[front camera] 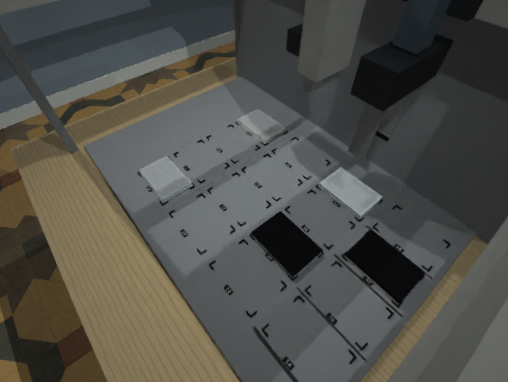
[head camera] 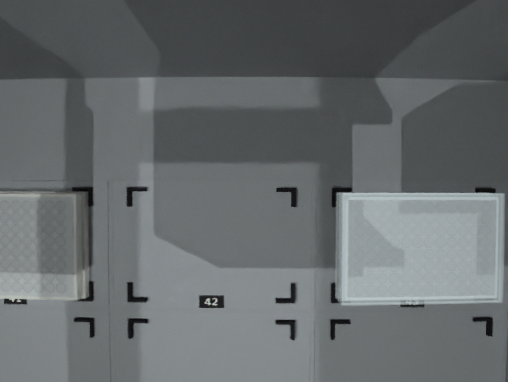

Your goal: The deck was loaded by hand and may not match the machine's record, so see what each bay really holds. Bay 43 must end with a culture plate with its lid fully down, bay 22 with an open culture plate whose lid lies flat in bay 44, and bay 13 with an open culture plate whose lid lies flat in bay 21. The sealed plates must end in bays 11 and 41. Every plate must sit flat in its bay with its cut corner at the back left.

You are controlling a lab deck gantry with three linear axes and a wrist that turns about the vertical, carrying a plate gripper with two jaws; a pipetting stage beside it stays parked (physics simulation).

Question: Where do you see a cream-rimmed plate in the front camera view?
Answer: At 265, 129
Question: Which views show the gripper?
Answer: The front camera view only.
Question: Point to a bay 43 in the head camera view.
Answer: At 325, 214
